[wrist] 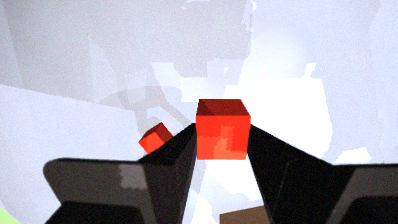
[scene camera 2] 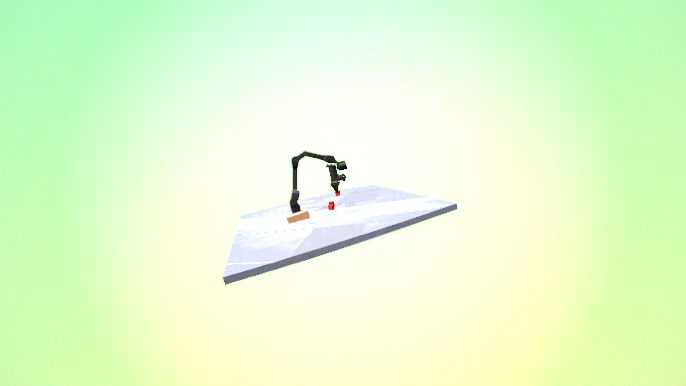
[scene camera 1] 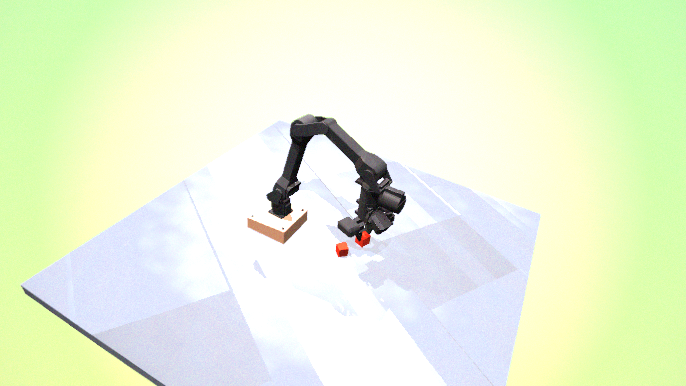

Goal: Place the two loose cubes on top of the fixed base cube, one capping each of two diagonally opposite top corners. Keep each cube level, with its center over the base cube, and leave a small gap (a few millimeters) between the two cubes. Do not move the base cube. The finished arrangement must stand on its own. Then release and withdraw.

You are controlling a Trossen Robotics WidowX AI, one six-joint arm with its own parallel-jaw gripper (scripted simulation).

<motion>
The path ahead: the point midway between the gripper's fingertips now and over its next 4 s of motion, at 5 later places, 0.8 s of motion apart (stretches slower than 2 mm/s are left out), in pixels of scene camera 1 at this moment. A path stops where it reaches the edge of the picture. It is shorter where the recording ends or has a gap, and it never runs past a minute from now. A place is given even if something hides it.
The gripper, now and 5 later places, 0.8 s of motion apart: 362,238; 365,227; 363,219; 362,224; 362,222; 353,224
</motion>
